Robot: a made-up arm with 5 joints.
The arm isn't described. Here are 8 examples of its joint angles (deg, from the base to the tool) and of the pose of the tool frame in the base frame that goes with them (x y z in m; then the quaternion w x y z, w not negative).
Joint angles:
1: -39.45 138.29 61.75 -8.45 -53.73
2: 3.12 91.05 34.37 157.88 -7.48
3: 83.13 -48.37 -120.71 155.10 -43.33
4: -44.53 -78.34 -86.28 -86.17 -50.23
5: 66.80 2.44 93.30 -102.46 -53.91
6: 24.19 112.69 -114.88 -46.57 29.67
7: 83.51 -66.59 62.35 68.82 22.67
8: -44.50 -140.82 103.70 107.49 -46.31
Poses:
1: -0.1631 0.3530 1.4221 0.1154 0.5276 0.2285 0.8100
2: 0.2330 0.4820 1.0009 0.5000 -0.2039 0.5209 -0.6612
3: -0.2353 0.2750 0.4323 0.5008 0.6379 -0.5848 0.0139
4: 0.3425 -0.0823 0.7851 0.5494 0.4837 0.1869 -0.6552
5: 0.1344 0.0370 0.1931 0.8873 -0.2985 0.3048 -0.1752
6: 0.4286 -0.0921 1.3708 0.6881 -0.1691 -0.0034 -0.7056
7: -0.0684 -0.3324 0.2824 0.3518 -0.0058 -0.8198 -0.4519
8: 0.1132 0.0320 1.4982 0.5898 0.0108 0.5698 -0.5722
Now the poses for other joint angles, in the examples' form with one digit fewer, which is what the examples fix.
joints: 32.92 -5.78 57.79 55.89 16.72
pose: 0.255 0.014 0.406 0.196 -0.008 0.746 0.637
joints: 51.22 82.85 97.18 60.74 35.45
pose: 0.487 0.173 0.591 0.504 0.074 0.227 0.830
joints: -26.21 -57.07 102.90 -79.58 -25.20
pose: 0.501 -0.001 1.123 0.532 -0.659 -0.378 -0.373
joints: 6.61 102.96 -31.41 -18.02 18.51
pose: 0.067 0.344 1.362 0.181 -0.356 -0.409 -0.821
